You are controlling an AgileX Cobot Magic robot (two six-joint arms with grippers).
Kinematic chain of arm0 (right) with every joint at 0, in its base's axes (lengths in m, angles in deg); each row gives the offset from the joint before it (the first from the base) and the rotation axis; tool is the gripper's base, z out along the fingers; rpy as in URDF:
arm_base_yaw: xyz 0 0 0.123 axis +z
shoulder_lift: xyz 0 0 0 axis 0.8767 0.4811 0
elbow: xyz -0.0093 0.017 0.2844 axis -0.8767 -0.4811 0
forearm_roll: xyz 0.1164 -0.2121 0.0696 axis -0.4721 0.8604 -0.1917
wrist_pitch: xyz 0 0 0 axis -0.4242 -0.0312 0.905
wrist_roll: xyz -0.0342 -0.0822 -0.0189 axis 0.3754 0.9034 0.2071
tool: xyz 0 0 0 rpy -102.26 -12.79 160.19
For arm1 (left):
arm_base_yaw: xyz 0 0 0.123 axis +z
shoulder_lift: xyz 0 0 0 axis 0.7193 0.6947 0
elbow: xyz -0.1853 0.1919 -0.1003 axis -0.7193 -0.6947 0
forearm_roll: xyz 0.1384 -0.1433 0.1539 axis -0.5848 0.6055 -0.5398
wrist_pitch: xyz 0 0 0 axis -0.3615 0.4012 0.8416
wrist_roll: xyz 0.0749 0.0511 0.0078 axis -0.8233 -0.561 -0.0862
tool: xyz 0 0 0 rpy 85.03 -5.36 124.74
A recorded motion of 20 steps. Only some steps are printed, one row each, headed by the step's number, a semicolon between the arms.
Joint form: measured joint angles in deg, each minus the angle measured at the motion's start. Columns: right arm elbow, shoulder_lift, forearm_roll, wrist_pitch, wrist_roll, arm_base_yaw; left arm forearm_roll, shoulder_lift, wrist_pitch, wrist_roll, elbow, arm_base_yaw.
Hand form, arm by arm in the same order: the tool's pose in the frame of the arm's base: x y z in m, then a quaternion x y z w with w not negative. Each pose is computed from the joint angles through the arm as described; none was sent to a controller.
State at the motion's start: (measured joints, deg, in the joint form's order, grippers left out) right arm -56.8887 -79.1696 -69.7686 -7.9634 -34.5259 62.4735; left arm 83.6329 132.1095 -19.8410 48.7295 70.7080 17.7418
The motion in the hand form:
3: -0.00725 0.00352 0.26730 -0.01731 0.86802 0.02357 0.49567; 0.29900 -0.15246 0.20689 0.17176 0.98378 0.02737 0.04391
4: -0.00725 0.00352 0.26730 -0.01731 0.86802 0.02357 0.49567; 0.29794 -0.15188 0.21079 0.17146 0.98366 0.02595 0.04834
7: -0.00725 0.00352 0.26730 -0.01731 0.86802 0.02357 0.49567; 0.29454 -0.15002 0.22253 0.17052 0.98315 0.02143 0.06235
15: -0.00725 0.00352 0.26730 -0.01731 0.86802 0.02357 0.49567; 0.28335 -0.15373 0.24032 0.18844 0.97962 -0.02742 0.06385
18: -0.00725 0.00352 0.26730 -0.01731 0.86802 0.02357 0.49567; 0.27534 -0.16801 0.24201 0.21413 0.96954 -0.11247 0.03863
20: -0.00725 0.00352 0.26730 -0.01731 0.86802 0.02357 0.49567; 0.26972 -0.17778 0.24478 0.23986 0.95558 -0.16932 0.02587
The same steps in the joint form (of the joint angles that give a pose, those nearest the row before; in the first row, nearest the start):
3: 0.00 0.00 0.00 0.00 0.00 0.00; 0.00 -1.81 0.08 0.00 0.00 0.00
4: 0.00 0.00 0.00 0.00 0.00 0.00; 0.00 -2.48 0.22 0.00 0.00 0.00
7: 0.00 0.00 0.00 0.00 0.00 0.00; 0.00 -4.51 0.56 0.00 0.00 0.00
15: 0.00 0.00 0.00 0.00 0.00 0.00; 6.23 -7.73 1.76 -4.92 0.00 0.00
18: 0.00 0.00 0.00 0.00 0.00 0.00; 18.03 -7.73 2.40 -12.99 0.00 0.00
20: 0.00 0.00 0.00 0.00 0.00 0.00; 25.79 -7.73 3.28 -19.31 0.00 -0.11

